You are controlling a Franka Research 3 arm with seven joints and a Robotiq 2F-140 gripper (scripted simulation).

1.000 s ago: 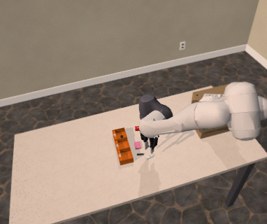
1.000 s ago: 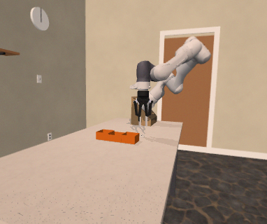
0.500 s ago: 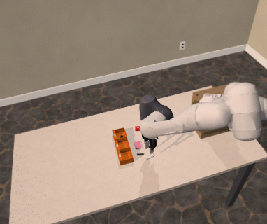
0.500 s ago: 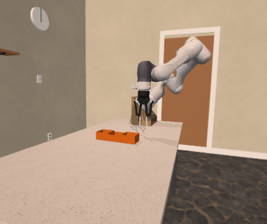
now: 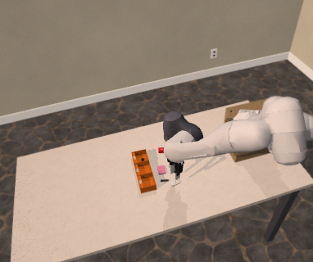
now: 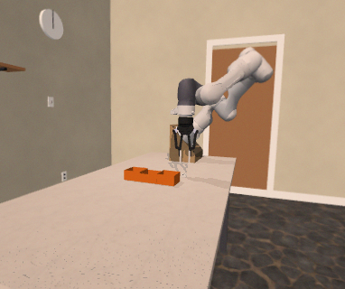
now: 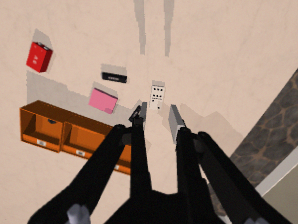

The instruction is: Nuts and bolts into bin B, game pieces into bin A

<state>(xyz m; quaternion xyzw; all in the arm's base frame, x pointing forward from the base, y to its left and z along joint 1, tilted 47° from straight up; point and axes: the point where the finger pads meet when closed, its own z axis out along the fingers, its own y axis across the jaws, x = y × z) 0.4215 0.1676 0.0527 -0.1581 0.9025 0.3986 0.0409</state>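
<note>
The white card is 10 cm below my hand. From my hand the other things lie so: pink square (10 cm to the right, 10 cm below, 5 cm ahead); orange bin (15 cm ahead, 11 cm to the right, 8 cm below); black bar (9 cm to the right, 9 cm below).
</note>
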